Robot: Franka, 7 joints.
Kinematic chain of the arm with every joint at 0, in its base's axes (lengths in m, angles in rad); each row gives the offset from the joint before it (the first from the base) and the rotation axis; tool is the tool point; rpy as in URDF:
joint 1: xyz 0 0 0.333 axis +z
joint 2: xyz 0 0 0 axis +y
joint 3: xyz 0 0 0.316 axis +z
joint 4: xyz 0.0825 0 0 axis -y
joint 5: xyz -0.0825 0 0.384 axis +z
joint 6: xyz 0 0 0 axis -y
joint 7: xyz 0.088 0 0 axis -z
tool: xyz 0 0 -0.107 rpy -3.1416 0 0
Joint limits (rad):
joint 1: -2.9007..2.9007
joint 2: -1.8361..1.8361
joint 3: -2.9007..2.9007
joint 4: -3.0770..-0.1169
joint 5: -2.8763..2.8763
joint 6: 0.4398..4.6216
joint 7: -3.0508..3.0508
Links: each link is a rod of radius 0.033 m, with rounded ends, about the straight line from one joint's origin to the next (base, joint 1, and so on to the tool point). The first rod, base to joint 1, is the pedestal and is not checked.
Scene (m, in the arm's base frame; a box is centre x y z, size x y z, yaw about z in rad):
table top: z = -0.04
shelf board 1: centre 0 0.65 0.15 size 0.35 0.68 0.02 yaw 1.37
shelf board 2: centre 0 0.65 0.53 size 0.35 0.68 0.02 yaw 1.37
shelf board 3: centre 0 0.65 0.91 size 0.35 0.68 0.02 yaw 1.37
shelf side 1: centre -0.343 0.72 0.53 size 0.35 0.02 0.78 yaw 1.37
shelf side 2: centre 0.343 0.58 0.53 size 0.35 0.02 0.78 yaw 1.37
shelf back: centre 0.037 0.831 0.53 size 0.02 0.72 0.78 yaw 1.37
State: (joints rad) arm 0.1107 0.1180 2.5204 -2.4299 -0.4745 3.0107 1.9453
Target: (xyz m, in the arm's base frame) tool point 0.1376 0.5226 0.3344
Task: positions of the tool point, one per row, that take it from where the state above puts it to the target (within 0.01 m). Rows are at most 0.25 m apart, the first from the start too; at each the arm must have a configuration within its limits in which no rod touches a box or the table.
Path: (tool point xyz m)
1: -0.3238 0.4173 0.3727
2: -0.1067 0.5243 0.3433
3: 0.1376 0.5226 0.3344

